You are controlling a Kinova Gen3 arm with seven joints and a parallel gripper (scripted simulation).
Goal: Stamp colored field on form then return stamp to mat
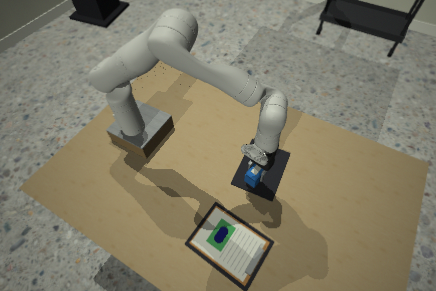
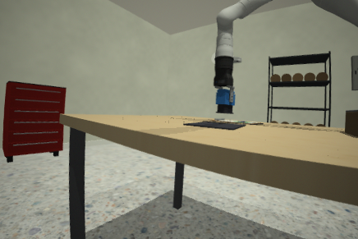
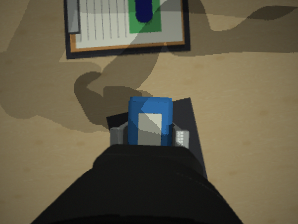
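Now: hand 10 mm short of the dark mat, 90 mm to the right of it and 110 mm above it. Round my hand: clipboard 10 mm ahead, 230 mm to the right, 110 mm below; blue stamp 20 mm below.
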